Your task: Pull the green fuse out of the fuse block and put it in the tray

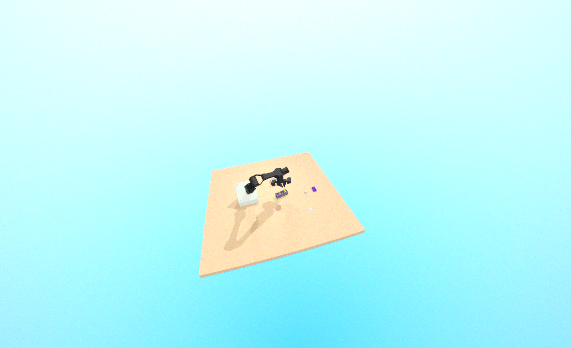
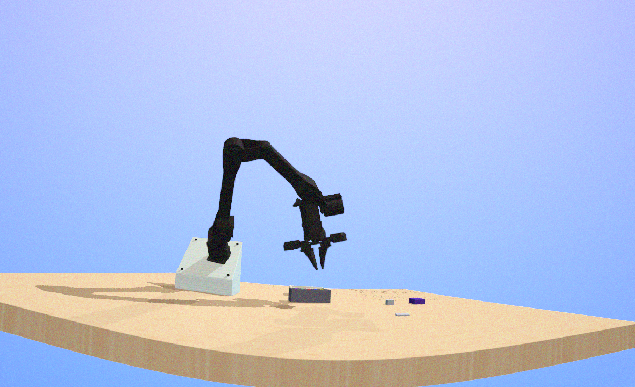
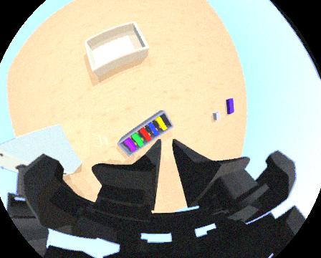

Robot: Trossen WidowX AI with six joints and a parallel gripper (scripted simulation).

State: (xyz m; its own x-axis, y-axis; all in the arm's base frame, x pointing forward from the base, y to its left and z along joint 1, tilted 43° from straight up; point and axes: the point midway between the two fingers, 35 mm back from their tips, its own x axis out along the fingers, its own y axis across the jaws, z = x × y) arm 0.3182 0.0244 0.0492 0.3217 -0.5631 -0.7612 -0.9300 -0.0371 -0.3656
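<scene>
Now: the green fuse 50 mm behind my gripper tip, 10 mm to the right of it and 80 mm below it. From my gripper tip the other things lie so: pale square tray (50 mm behind, 220 mm to the left, 100 mm below); grey cube (220 mm ahead, 20 mm to the right, 100 mm below); purple block (310 mm ahead, 10 mm to the left, 100 mm below).
</scene>
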